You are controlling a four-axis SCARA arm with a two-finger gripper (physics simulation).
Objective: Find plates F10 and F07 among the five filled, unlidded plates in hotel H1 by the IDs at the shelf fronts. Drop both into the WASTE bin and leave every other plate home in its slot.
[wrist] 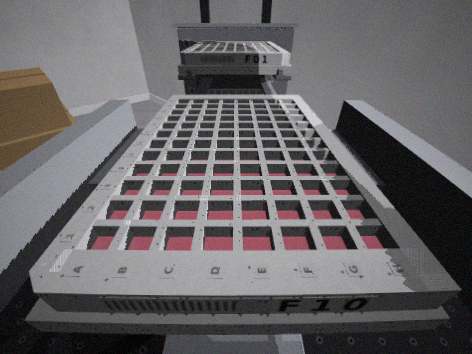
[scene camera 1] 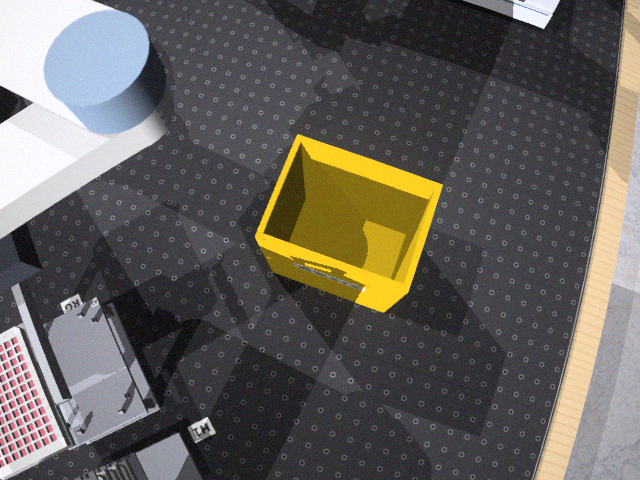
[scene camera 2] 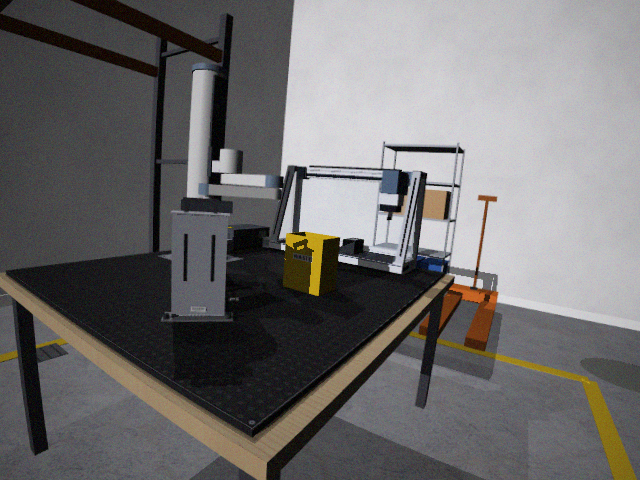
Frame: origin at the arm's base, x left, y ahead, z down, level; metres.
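Seen in the pictures: gripper, fingertip midpoint: [wrist: 236, 119] [scene camera 1: 16, 425].
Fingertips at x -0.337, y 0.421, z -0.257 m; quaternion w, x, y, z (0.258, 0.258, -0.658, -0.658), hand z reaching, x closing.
Observation:
Offsets run from my fingertips to a thing's top centre. "pt": to the spot under its first point.
Plate F10 {dx +0.016, dy -0.017, dz -0.001 m} [wrist: 240, 275] [scene camera 1: 23, 403], white with pink-filled wells, is level in the wrist view, its ID facing the camera. My gripper [wrist: 236, 119] is shut on it, one grey finger along each long side. The plate is outside hotel H1 {pt dx -0.135, dy +0.148, dz -0.028 m} [wrist: 235, 34] [scene camera 1: 168, 457], whose F01 plate {dx -0.092, dy +0.101, dz -0.022 m} [wrist: 235, 58] rests in the top slot behind it. Plates below F01 are mostly hidden, and the F07 ID does not show. The yellow WASTE bin {dx +0.311, dy +0.226, dz +0.044 m} [scene camera 1: 382, 297] [scene camera 2: 299, 273] stands open-topped, apart from the plate; no plate shows in it.
The grey RG nest {dx +0.036, dy -0.037, dz +0.174 m} [scene camera 1: 93, 351] lies beside the held plate in scene camera 1. The arm's blue-capped link [scene camera 1: 98, 59] is at the upper left. A gantry machine [scene camera 2: 419, 180] stands behind the bin. A wooden table edge [scene camera 1: 573, 382] runs along the right.

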